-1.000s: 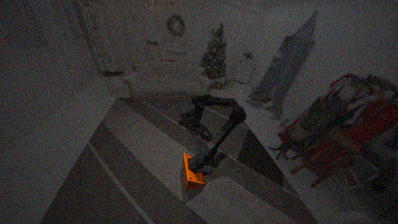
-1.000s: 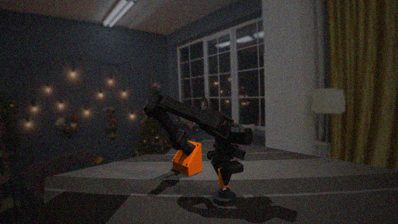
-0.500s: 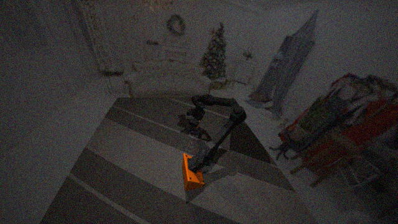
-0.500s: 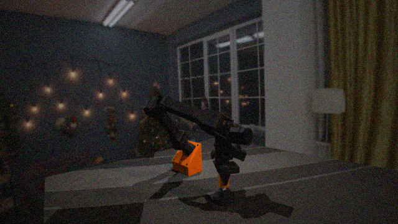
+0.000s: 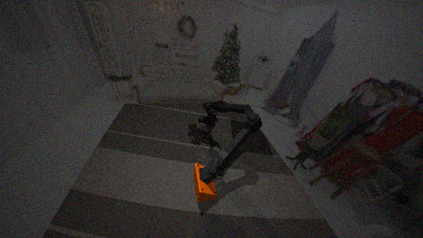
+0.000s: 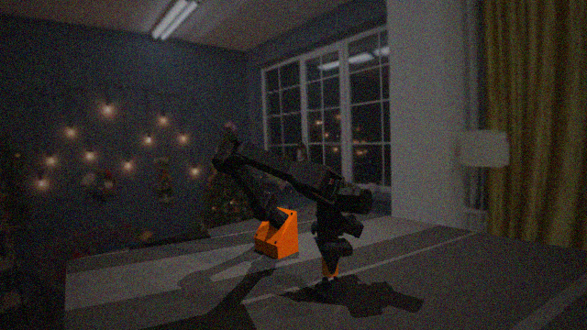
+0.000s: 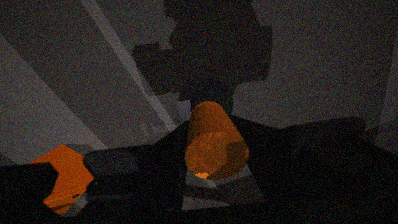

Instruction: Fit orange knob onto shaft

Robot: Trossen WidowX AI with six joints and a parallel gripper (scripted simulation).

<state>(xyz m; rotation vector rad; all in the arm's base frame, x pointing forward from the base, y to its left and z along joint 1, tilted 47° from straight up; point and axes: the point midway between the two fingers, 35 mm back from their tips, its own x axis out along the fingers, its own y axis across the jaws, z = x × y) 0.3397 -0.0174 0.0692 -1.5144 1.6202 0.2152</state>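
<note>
The orange knob is 30 mm above my gripper tip. From my gripper tip the other things lie so: round pedestal 40 mm below.
</note>
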